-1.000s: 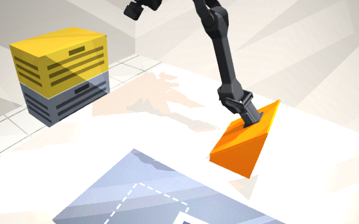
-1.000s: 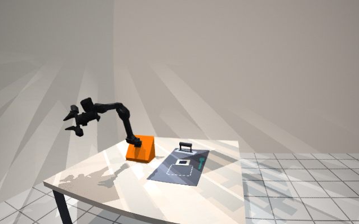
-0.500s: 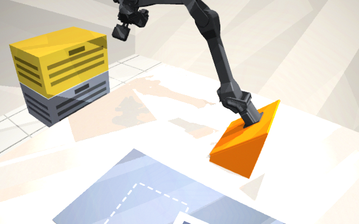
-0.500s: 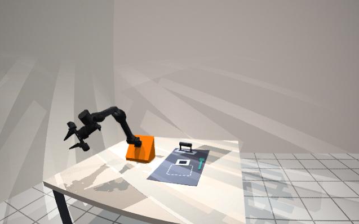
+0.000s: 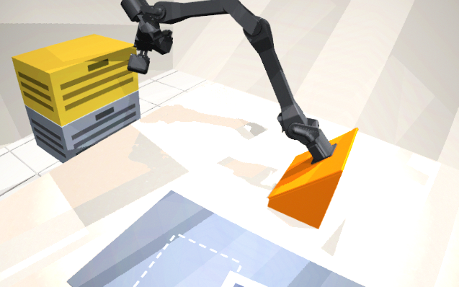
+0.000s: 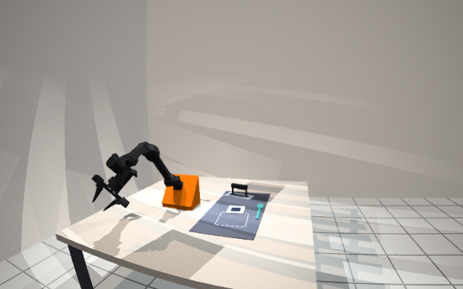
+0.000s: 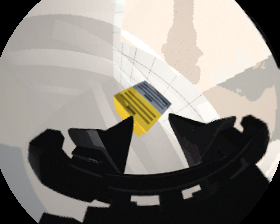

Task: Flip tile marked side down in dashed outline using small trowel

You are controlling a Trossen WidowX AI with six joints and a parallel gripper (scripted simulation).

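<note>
Right now the teal trowel is 660 mm to the left of my gripper tip, 560 mm ahead of it and 230 mm below it. From my gripper tip the other things lie so: white tile: 640 mm to the left, 420 mm ahead, 230 mm below; then grey mat: 640 mm to the left, 420 mm ahead, 250 mm below.
</note>
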